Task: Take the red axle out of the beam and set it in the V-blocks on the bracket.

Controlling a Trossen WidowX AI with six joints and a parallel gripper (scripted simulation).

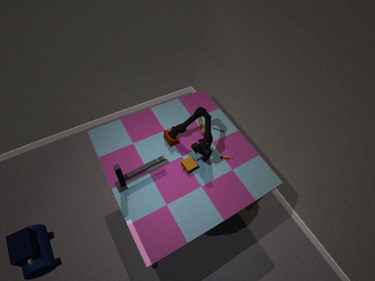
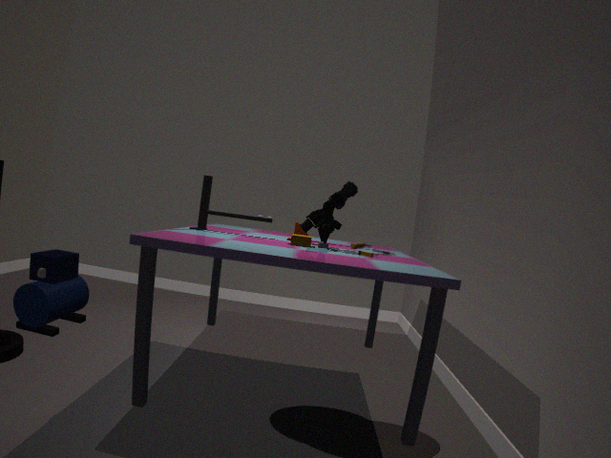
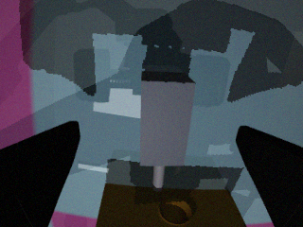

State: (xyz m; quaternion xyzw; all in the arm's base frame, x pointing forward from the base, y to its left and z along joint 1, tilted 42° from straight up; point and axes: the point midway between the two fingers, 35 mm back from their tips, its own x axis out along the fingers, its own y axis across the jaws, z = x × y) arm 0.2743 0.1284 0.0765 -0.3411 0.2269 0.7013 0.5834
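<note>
The yellow block is 4 cm ahead of my gripper tip and 11 cm to the right of it. The rest, counted from my gripper tip: screwdriver 9 cm ahead, 23 cm to the left, 2 cm below; grey rod 21 cm behind, 33 cm to the left, 2 cm below.
</note>
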